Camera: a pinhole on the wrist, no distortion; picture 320 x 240 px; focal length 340.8 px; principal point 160.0 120.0 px. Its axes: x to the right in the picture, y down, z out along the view. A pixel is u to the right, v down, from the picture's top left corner.
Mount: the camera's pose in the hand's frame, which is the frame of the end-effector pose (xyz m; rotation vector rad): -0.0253 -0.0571 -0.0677 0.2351 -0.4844 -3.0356
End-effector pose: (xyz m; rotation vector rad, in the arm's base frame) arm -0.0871 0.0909 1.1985 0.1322 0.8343 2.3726
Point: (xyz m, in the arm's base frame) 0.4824 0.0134 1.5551
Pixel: outside the picture
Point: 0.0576 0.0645 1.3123
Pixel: 297 106
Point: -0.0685 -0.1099 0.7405
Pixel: behind the camera
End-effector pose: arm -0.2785 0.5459 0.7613 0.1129 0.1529 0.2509
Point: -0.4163 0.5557 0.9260
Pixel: 277 46
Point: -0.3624 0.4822 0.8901
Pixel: 261 162
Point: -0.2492 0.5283 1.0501
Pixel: 97 163
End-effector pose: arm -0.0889 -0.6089 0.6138 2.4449 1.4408 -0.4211
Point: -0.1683 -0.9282 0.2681
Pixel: 193 155
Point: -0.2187 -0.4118 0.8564
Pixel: behind the camera
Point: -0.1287 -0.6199 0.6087
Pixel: 105 120
